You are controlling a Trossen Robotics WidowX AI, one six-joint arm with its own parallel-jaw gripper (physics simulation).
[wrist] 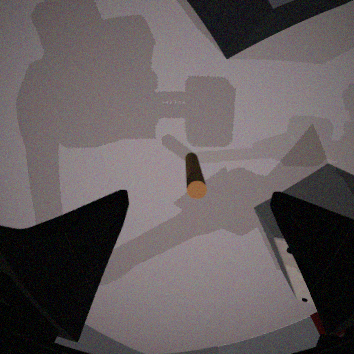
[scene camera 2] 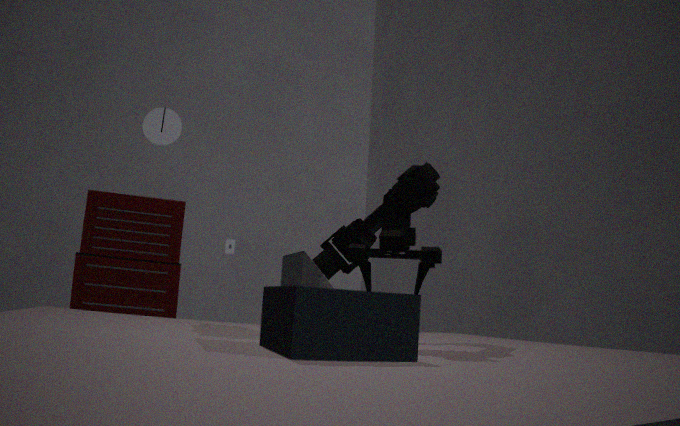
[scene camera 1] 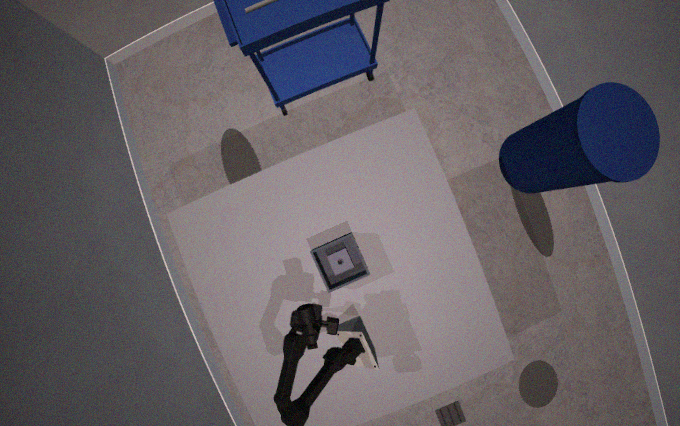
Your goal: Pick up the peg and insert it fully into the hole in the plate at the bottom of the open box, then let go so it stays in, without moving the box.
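Places are measured from the arm's base along level axes (x ahead, y left, z up), in centimetres.
Pixels of known places: gripper, fingertip midpoint: [wrist: 201,198]; arm's base, origin of the base link: [scene camera 2: 314,275] [scene camera 1: 357,344].
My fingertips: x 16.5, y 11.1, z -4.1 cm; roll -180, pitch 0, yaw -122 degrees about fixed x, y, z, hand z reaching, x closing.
Observation:
For each thing: its top centre in the pictures, then the offset to it from my fingertips. Level surfaces: height alone.
- peg, middle of its top: [wrist: 196,189] dx -0.2, dy +0.3, dz -1.7 cm
- open box, middle of its top: [scene camera 2: 337,290] [scene camera 1: 340,263] dx +16.7, dy -17.7, dz +0.1 cm
- light square plate, middle of its top: [scene camera 1: 340,261] dx +16.7, dy -17.7, dz -3.6 cm
- table, its level: dz -9.7 cm
The peg [wrist: 194,171] stands upright on the pale table in the wrist view, its round orange-brown end facing the camera. My gripper [wrist: 201,198] [scene camera 2: 392,286] is open and empty, pointing down, with the peg between and slightly beyond the fingertips in the wrist view. In scene camera 1 the arm hides the fingers and the peg cannot be made out. The open box [scene camera 1: 359,260] [scene camera 2: 351,323] [wrist: 230,30] is dark grey-blue and stands apart from the peg. Inside it, the light square plate [scene camera 1: 347,255] shows a small dark central hole.
The arm's grey wedge-shaped mount [scene camera 1: 369,343] [scene camera 2: 301,269] [wrist: 310,192] stands on the table [scene camera 1: 240,220], to the right of the peg in the wrist view. Beyond the table are a blue cart [scene camera 1: 321,65], a blue cylinder [scene camera 1: 617,130] and a red cabinet [scene camera 2: 130,228].

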